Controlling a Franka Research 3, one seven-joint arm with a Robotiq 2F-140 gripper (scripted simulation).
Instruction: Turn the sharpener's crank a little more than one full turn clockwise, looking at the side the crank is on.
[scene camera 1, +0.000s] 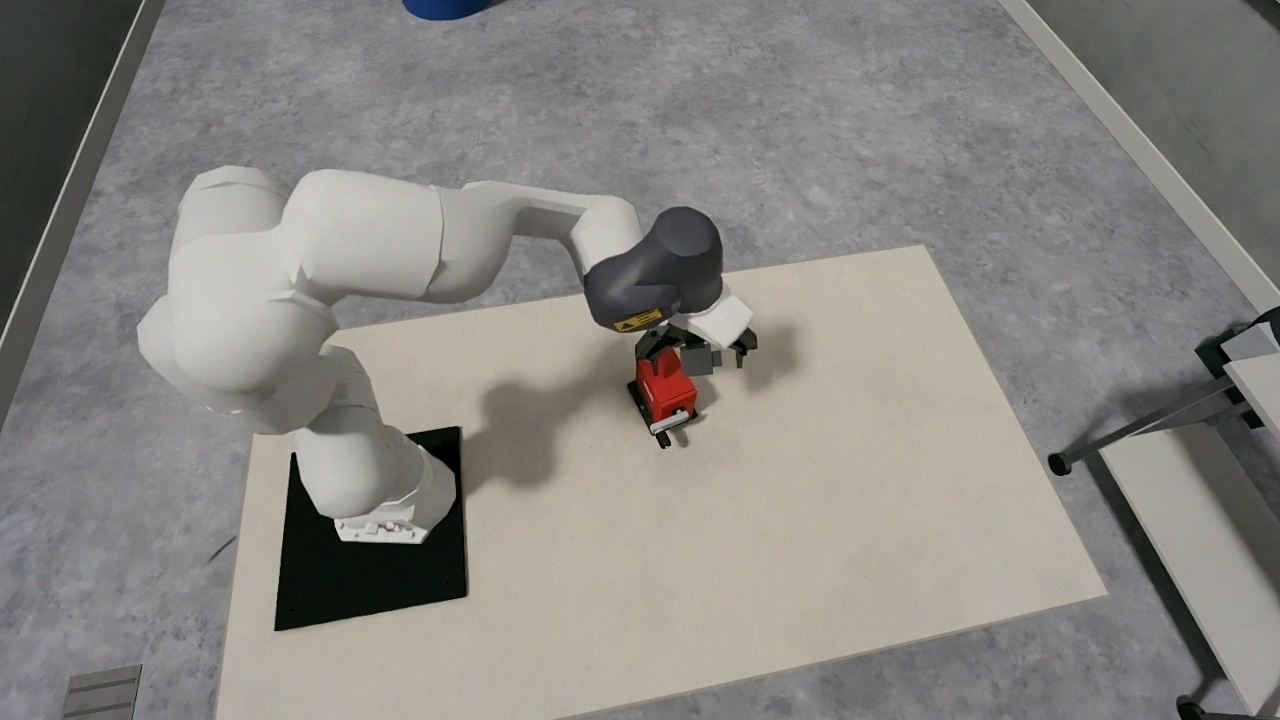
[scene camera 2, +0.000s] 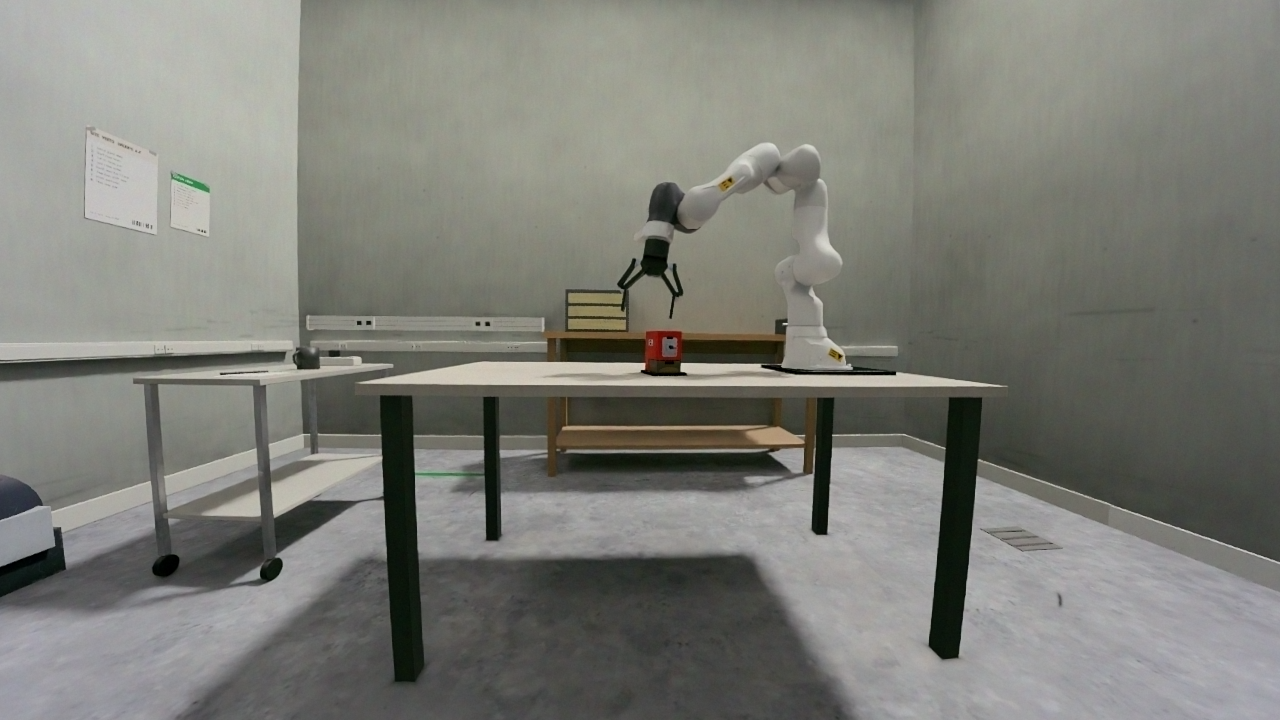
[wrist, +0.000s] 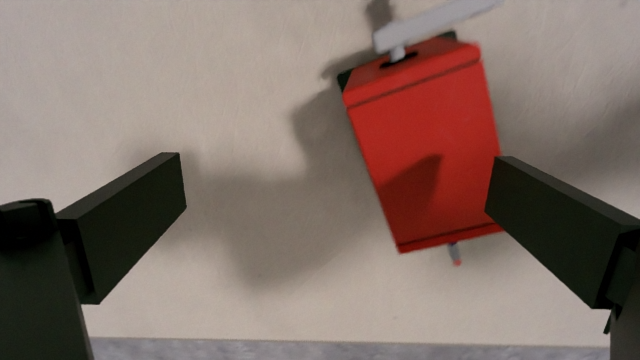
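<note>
Scene camera 1 shows my gripper (scene camera 1: 696, 365) and a red sharpener (scene camera 1: 668, 399). In scene camera 2, my gripper is visible (scene camera 2: 646, 314). The wrist view shows my gripper (wrist: 336, 182) together with the red sharpener (wrist: 420, 117).
</note>
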